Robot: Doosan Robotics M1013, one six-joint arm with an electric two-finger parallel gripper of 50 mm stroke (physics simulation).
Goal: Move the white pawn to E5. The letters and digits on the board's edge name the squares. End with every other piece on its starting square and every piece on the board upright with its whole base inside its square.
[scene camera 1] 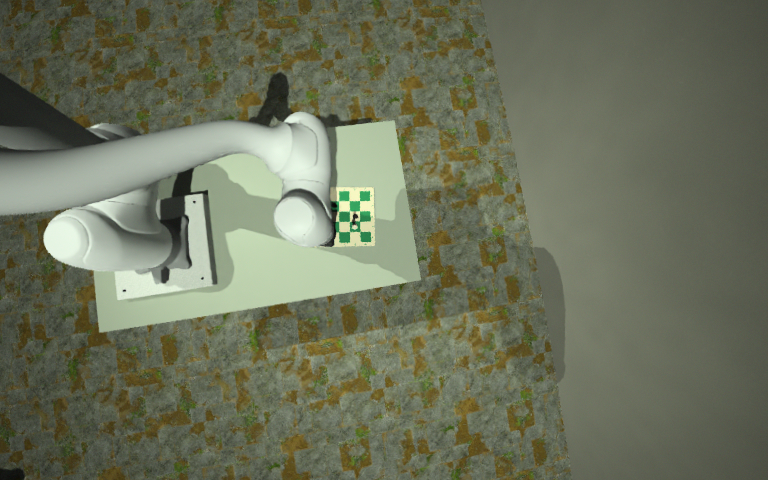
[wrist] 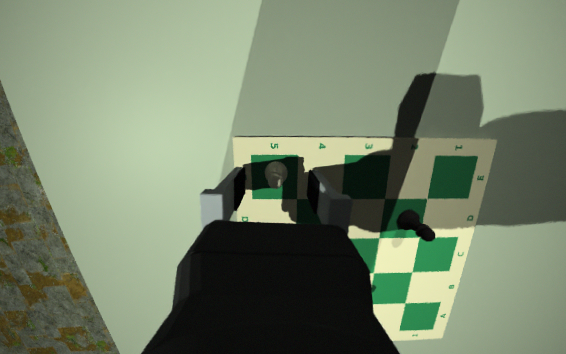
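The white pawn stands upright on the green square E5, its base inside the square. It does not show in the scene view, where the arm covers that corner. My gripper is open, one finger on each side of the pawn with a gap to both. The chessboard is partly hidden by the arm and gripper body. A black piece stands on D2. A dark spot at the gripper body's right edge, near B3, is too small to identify. Other squares are hidden behind the gripper body.
The board lies on a pale green table. The arm reaches over the board's left side from its base plate. Shadows of the arm and gripper fall across the board and table. The patterned floor surrounds the table.
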